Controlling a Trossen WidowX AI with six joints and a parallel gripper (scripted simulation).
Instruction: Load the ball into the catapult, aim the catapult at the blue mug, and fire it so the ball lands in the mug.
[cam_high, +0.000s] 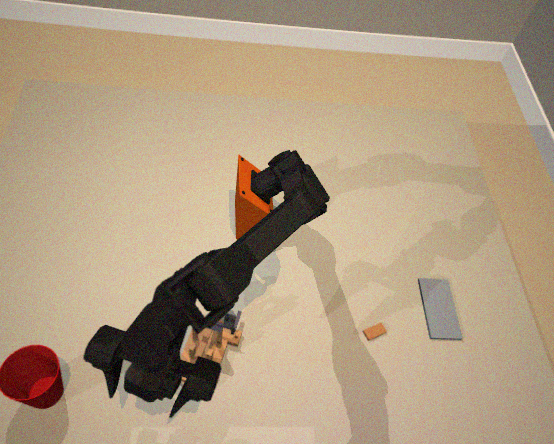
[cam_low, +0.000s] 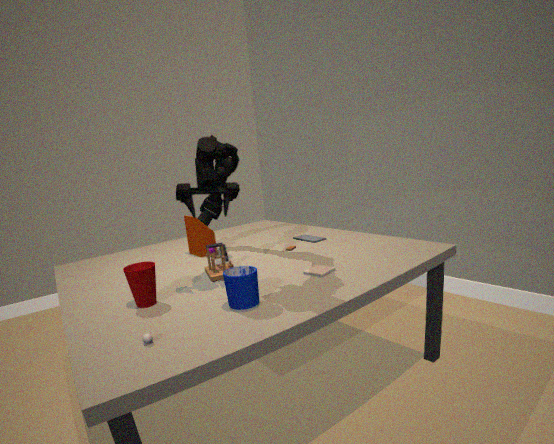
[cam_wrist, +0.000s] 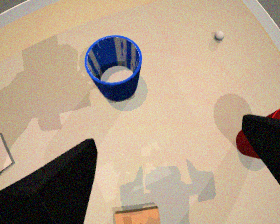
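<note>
Right now the purple ball is 280 mm behind my gripper tip, 100 mm to the left of it and 170 mm below it. From my gripper tip the other things lie so: blue mug 140 mm ahead, 210 mm below; red cup 80 mm behind, 210 mm to the right, 200 mm below; wooden catapult 210 mm behind, 100 mm to the left, 180 mm below.
</note>
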